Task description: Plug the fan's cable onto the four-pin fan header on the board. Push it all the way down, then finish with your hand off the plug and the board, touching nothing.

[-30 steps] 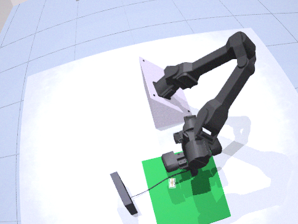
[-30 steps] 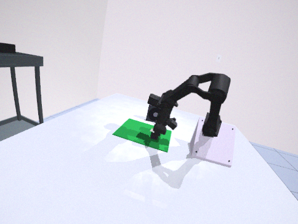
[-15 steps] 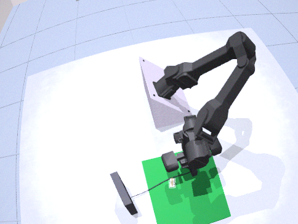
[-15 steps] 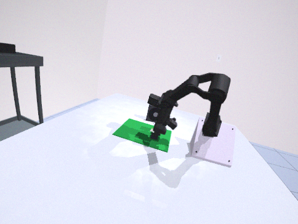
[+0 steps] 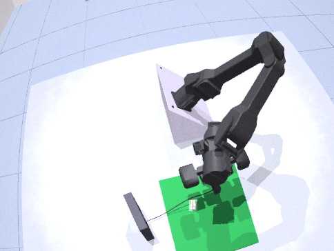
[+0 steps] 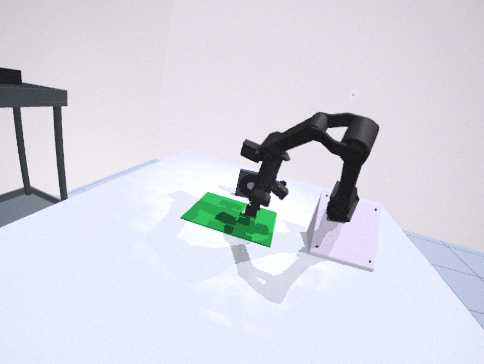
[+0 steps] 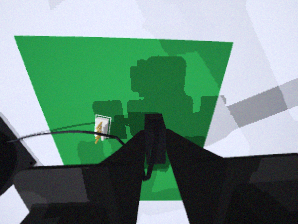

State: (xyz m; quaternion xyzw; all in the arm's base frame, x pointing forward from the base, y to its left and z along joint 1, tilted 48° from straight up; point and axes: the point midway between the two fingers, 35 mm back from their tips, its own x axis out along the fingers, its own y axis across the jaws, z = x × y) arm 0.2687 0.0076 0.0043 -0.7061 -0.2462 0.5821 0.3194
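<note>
The white four-pin header is 80 mm to the right of my gripper tip, 60 mm below it and 20 mm ahead of it. The rest, counted from my gripper tip: green board 70 mm below, 60 mm ahead, 40 mm to the right; then dark fan plug 10 mm ahead; then dark fan 220 mm to the right, 30 mm ahead.
</note>
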